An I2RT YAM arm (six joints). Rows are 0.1 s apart.
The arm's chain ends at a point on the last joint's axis. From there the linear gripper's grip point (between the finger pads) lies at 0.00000 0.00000 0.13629 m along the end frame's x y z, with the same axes.
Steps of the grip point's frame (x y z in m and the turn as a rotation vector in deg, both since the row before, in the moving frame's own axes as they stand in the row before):
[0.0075 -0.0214 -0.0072 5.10 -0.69 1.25]
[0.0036 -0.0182 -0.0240 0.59 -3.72 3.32]
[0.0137 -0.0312 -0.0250 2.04 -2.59 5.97]
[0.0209 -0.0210 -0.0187 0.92 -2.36 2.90]
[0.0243 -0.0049 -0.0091 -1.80 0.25 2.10]
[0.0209 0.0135 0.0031 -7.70 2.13 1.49]
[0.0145 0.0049 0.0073 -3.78 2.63 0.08]
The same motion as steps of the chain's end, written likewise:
[0.0090 -0.0093 -0.0067 5.10 -0.69 1.25]
[0.0124 -0.0165 -0.0237 0.59 -3.72 3.32]
[0.0196 -0.0260 -0.0248 2.04 -2.59 5.97]
[0.0265 -0.0187 -0.0186 0.92 -2.36 2.90]
[0.0238 -0.0092 -0.0090 -1.80 0.25 2.10]
[0.0161 -0.0048 0.0044 -7.70 2.13 1.49]
[0.0083 -0.0041 0.0077 -3.78 2.63 0.08]

